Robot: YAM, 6 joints.
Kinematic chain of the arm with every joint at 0, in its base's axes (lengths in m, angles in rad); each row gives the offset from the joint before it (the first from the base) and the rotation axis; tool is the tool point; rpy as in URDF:
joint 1: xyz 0 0 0.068 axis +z
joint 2: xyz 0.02 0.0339 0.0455 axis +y
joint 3: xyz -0.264 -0.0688 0 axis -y
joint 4: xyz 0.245 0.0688 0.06 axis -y
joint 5: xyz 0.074 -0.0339 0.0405 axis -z
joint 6: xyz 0.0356 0 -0.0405 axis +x
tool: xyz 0 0 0 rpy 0 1.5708 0
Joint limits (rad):
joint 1: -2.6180..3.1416
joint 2: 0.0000..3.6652
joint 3: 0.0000..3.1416
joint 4: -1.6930..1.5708
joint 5: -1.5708..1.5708
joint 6: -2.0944..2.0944
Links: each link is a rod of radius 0.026 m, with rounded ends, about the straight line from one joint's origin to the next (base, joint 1, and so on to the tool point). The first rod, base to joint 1, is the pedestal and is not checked.
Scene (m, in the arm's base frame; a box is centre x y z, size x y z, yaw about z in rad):
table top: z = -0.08
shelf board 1: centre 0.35 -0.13 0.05 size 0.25 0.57 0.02 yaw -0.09
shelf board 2: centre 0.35 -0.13 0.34 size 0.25 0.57 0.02 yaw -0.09
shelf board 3: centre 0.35 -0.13 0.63 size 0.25 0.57 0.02 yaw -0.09
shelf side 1: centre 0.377 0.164 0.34 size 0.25 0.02 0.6 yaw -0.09
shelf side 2: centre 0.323 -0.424 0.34 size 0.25 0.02 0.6 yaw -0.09
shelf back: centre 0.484 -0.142 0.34 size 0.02 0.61 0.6 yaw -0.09
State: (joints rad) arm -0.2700 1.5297 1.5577 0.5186 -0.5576 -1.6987
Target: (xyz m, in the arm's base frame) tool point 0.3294 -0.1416 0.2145
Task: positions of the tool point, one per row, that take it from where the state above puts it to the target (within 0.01 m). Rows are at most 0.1 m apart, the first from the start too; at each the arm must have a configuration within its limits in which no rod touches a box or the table.
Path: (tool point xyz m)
1: 0.2781 -0.0423 0.4810
2: 0.2215 -0.0170 0.4500
3: 0.1676 0.0025 0.4064
4: 0.1192 0.0165 0.3517
5: 0.0788 0.0257 0.2880
6: 0.1296 0.0251 0.2849
7: 0.1791 0.0254 0.2674
8: 0.2236 0.0265 0.2366
9: 0.2598 0.0285 0.1945
10: 0.2953 -0.0188 0.2023
11: 0.3194 -0.0766 0.2089
12: 0.3294 -0.1416 0.2145

